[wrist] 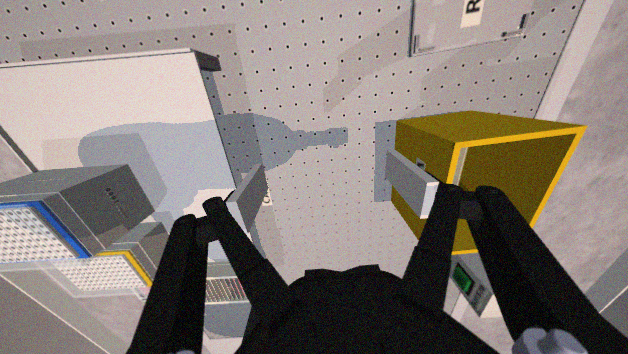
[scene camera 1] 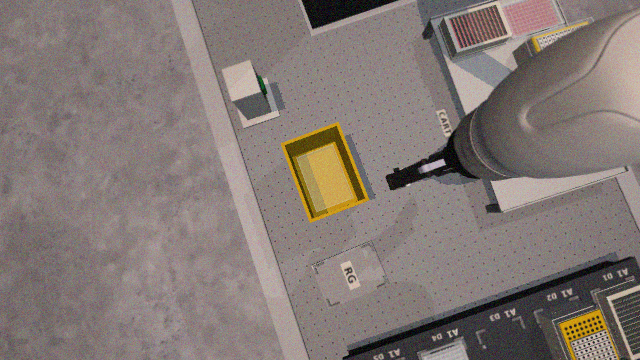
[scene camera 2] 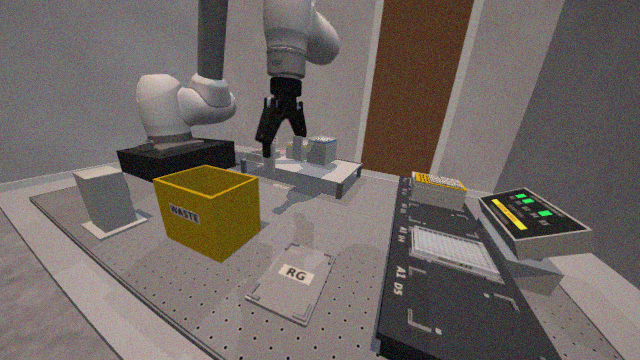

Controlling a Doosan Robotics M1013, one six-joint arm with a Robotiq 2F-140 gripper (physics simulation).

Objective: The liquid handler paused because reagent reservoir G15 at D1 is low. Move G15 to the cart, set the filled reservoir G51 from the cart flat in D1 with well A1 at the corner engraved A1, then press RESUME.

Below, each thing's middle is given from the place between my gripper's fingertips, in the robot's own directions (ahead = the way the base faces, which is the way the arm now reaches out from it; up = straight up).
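Yellow WASTE bin (scene camera 2: 214, 211): my hand 50 mm past it, 190 mm to the left of it, 60 mm above it. Counted from my hand: red-striped trough reservoir (scene camera 1: 463, 35), 260 mm behind, 210 mm to the left, 60 mm below; RG plate nest (scene camera 2: 290, 288), 170 mm ahead, 200 mm to the right, 120 mm below; grey button box (scene camera 2: 105, 193), 270 mm behind, 300 mm to the right, 70 mm below. By their middles, of the things named here, yellow WASTE bin nearest to my hand.
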